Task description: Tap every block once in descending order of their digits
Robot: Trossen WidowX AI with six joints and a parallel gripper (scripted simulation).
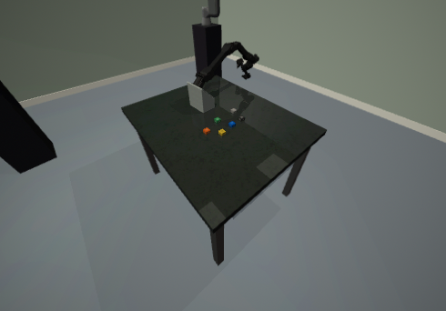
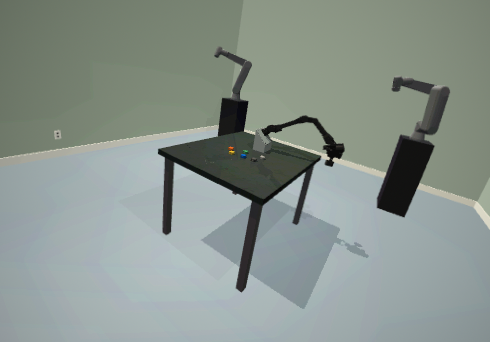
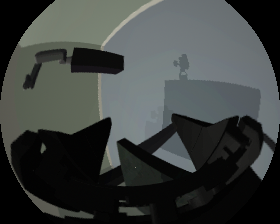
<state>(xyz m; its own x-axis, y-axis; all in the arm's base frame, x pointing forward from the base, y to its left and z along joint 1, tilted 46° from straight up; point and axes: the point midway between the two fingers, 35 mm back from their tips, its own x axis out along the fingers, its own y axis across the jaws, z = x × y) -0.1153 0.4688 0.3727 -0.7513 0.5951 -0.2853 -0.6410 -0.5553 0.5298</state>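
The green block is 63 cm to the right of my gripper tip, 38 cm ahead of it and 3 cm below it. Also, from my gripper tip: yellow block (69 cm to the right, 49 cm ahead, 3 cm below); then dark block (50 cm to the right, 47 cm ahead, 3 cm below); then blue block (59 cm to the right, 47 cm ahead, 3 cm below).
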